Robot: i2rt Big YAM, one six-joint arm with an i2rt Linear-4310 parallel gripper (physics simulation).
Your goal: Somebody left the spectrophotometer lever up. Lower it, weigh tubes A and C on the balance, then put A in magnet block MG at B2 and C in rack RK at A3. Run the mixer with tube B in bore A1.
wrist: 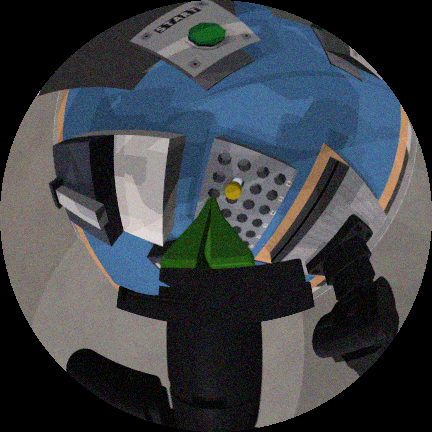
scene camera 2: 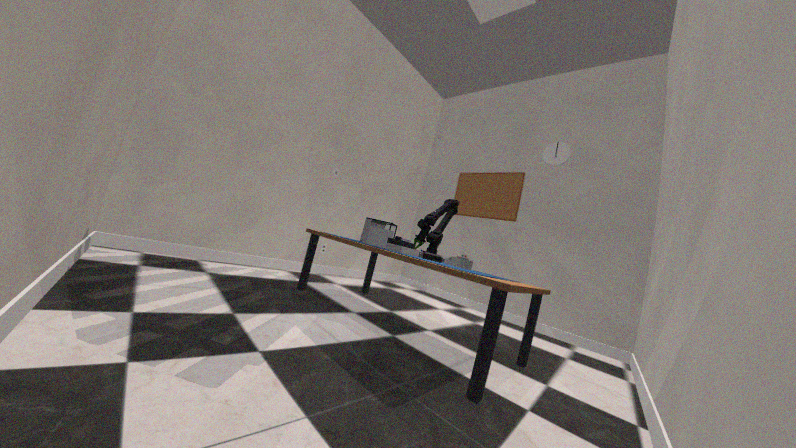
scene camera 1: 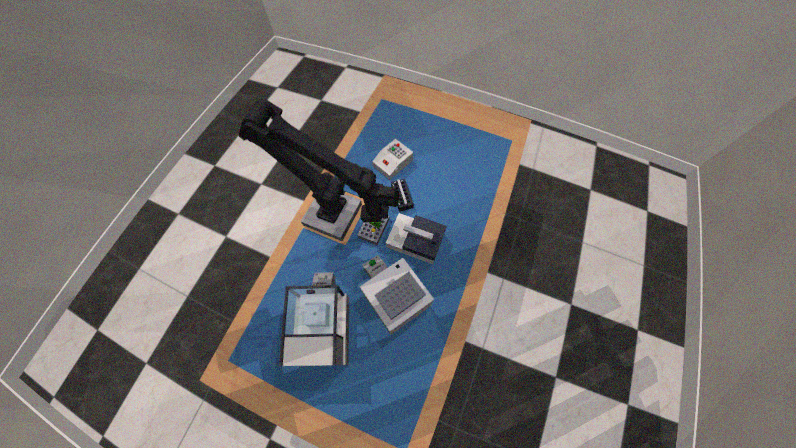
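Seen in the pictures: gripper, between the fingertips: [wrist: 212,202] [scene camera 1: 378,227]; arm's base, origin of its link: [wrist: 339,247] [scene camera 1: 331,208].
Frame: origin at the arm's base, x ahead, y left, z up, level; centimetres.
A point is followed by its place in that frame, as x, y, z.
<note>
My gripper [scene camera 1: 377,223] {21.7, -1.0, 1.0} [scene camera 2: 417,243] {21.7, -1.0, 1.0} [wrist: 212,202] {21.7, -1.0, 1.0} is shut and empty, its green fingertips together over the edge of the grey tube rack [scene camera 1: 368,240] {19.6, -6.7, -1.3} [wrist: 250,176] {19.0, -4.1, -0.6}. A yellow-capped tube [scene camera 1: 373,229] {20.3, -2.8, 1.8} [wrist: 233,190] {20.3, -3.2, 1.8} stands in the rack, just beyond the fingertips in the wrist view. Other tubes cannot be made out, nor can tube letters. A white-and-dark device [scene camera 1: 396,232] {29.0, -0.2, 0.9} [wrist: 142,187] {29.3, -0.4, 0.9} carries a pale lever bar [scene camera 1: 418,231] {37.4, 1.2, 6.3} [wrist: 80,206] {34.7, 0.3, 6.2}; whether it is up or down is unclear. The glass-walled balance [scene camera 1: 309,351] [scene camera 2: 374,233] stands beyond the rack. A black block with a white stripe [scene camera 1: 402,193] {24.7, 17.1, 1.0} lies beside the wrist.
A white machine with a grey block [scene camera 1: 398,294] {40.1, -25.5, 15.4} stands near the balance, with a green START button [scene camera 1: 372,262] {25.8, -15.8, 3.5} [wrist: 207,34] beside it. A small box [scene camera 1: 323,278] {11.7, -28.2, 3.7} adjoins the balance. A white keypad device [scene camera 1: 393,157] {14.6, 31.7, 2.6} stands at the other end of the blue mat [scene camera 1: 462,150] {41.4, 52.2, -3.6}.
</note>
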